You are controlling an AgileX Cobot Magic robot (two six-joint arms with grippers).
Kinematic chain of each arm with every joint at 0, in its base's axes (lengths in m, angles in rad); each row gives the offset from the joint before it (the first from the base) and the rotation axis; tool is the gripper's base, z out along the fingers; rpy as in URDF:
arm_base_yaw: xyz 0 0 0.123 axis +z
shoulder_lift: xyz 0 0 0 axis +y
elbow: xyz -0.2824 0 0.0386 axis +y
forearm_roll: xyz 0.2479 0 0.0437 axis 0.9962 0 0.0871
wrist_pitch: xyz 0 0 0 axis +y
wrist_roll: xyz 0.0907 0 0.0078 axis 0.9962 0 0.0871
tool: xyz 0 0 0 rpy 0 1.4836 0
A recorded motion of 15 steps. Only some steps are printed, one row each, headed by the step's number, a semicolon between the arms.
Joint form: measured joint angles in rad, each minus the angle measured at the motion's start. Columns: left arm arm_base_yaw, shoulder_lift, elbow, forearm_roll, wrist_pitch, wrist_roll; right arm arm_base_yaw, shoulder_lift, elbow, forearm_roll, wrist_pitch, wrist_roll.
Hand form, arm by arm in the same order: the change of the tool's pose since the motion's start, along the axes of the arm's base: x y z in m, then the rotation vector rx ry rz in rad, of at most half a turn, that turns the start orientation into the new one. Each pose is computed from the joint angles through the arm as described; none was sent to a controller.
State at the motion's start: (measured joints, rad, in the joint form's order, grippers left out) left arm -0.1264 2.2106 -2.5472 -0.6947 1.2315 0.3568; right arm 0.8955 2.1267 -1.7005 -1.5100 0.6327 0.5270
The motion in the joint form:
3: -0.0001 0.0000 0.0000 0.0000 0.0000 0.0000; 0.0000 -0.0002 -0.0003 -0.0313 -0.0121 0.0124
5: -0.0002 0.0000 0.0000 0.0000 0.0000 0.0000; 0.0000 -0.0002 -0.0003 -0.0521 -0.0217 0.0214
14: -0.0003 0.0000 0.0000 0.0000 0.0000 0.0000; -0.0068 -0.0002 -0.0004 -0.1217 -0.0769 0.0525
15: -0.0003 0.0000 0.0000 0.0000 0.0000 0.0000; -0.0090 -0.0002 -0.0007 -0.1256 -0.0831 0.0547
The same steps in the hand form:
3: 0.0000 0.0000 0.0000 0.0000 0.0000 -0.0001; 0.0001 0.0014 0.0016 -0.0036 -0.0178 0.0182
5: 0.0000 -0.0001 0.0000 0.0000 0.0000 -0.0002; 0.0001 0.0025 0.0025 -0.0053 -0.0286 0.0316
14: 0.0000 -0.0001 0.0000 0.0000 0.0000 -0.0003; 0.0015 0.0057 0.0048 -0.0069 -0.0563 0.0917
15: 0.0000 -0.0001 0.0000 0.0000 0.0000 -0.0003; 0.0022 0.0055 0.0049 -0.0058 -0.0569 0.0960

